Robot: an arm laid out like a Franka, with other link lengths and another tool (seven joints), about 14 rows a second.
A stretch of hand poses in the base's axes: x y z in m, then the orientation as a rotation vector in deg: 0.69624, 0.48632, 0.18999, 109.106, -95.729, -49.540; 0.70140, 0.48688, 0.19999, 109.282, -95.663, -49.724; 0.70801, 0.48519, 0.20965, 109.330, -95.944, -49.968; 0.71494, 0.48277, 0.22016, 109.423, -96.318, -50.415; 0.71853, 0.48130, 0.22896, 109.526, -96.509, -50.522; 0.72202, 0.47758, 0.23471, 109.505, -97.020, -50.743; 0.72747, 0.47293, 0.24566, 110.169, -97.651, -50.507; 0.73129, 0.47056, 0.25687, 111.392, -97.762, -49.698; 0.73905, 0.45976, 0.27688, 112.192, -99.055, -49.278; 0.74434, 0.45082, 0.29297, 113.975, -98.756, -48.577
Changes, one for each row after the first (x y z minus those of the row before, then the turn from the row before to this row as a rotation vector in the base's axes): 0.00516, 0.00056, 0.01000, 0.211, -0.011, 0.041; 0.00661, -0.00169, 0.00966, 0.222, -0.085, -0.239; 0.00693, -0.00242, 0.01051, 0.391, -0.091, -0.341; 0.00359, -0.00147, 0.00880, 0.155, -0.120, -0.130; 0.00349, -0.00372, 0.00575, 0.201, -0.164, -0.403; 0.00545, -0.00465, 0.01095, 0.325, -0.786, -0.202; 0.00382, -0.00237, 0.01121, 0.211, -1.058, 0.419; 0.00776, -0.01080, 0.02001, 0.406, -1.242, -0.571; 0.00529, -0.00894, 0.01609, 0.539, -1.168, 0.791
